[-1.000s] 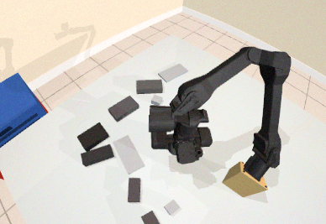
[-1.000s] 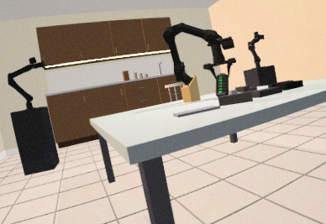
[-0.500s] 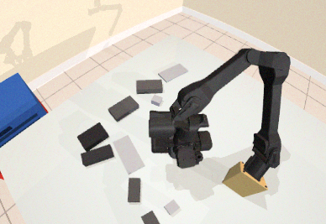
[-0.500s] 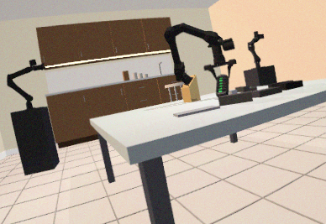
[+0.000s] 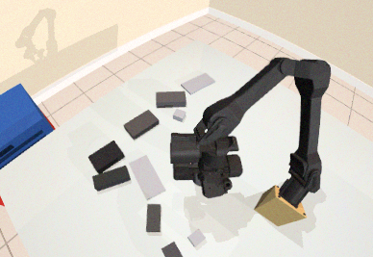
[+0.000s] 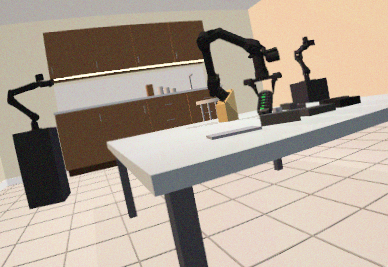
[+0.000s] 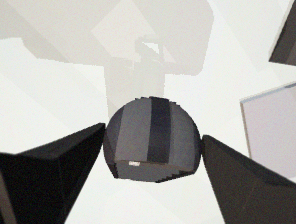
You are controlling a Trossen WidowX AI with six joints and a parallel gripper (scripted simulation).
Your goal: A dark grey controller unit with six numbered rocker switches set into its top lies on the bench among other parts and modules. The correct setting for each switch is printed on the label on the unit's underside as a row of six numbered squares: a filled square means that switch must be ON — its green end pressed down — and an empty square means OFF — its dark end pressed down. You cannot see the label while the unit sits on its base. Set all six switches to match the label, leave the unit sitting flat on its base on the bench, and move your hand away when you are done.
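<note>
Right now the pale block is 11 cm behind my gripper tip, 13 cm to the left of it and 9 cm below it. The rest, counted from my gripper tip: pale plate (15 cm ahead, 12 cm to the left, 10 cm below).
</note>
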